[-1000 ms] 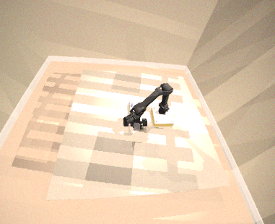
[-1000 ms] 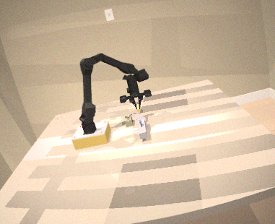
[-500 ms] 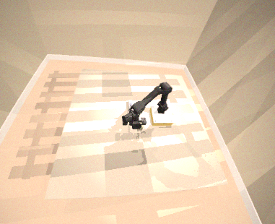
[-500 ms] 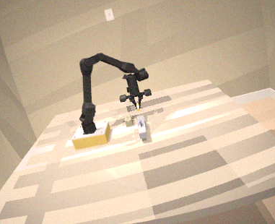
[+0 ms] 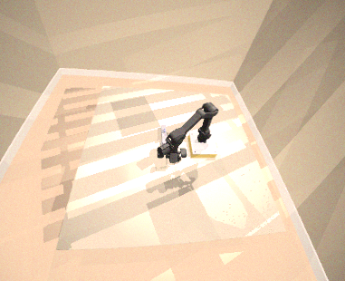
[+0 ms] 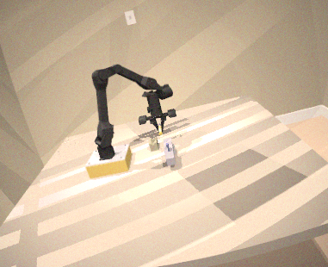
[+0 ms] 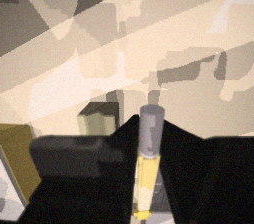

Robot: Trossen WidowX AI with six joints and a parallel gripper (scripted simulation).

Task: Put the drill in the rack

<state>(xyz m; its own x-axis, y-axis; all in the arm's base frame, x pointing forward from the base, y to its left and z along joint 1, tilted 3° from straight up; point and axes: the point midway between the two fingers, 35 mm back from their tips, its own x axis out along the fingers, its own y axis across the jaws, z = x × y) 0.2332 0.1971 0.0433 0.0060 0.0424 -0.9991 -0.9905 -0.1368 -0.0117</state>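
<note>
Right now the rack is 40 mm behind my gripper tip, 50 mm to the right of it and 40 mm below it. Also, from my gripper tip: sleeve block (50 mm ahead, 200 mm to the right, 20 mm below); drill (10 mm ahead, 40 mm to the right, 30 mm above).
</note>
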